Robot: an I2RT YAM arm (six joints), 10 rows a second.
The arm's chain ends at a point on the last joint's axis. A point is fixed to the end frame.
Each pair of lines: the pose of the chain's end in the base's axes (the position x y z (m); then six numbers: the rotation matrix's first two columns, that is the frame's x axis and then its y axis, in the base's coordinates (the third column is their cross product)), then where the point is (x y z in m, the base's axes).
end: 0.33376 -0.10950 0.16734 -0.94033 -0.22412 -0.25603 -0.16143 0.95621 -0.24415
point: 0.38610 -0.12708 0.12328
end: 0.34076 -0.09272 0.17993 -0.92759 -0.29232 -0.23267 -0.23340 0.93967 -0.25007
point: 0.39324 -0.10710 0.13489
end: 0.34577 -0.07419 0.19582 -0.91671 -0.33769 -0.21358 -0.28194 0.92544 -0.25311
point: 0.39807 -0.08647 0.14995
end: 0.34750 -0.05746 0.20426 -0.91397 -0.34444 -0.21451 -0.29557 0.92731 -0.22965
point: 0.39960 -0.06801 0.15773
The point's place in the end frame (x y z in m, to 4 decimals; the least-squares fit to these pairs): -0.0340 -0.0145 0.0602
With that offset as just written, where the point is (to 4 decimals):
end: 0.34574 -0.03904 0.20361 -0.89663 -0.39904 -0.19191 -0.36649 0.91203 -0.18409
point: 0.3965 -0.0444 0.1548
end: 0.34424 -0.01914 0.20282 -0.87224 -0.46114 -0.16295 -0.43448 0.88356 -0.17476
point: 0.3937 -0.0212 0.1524
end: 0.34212 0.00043 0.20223 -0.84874 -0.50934 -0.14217 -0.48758 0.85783 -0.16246
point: 0.3904 0.0012 0.1506
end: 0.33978 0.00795 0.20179 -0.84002 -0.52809 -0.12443 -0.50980 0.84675 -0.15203
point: 0.3869 0.0098 0.1492
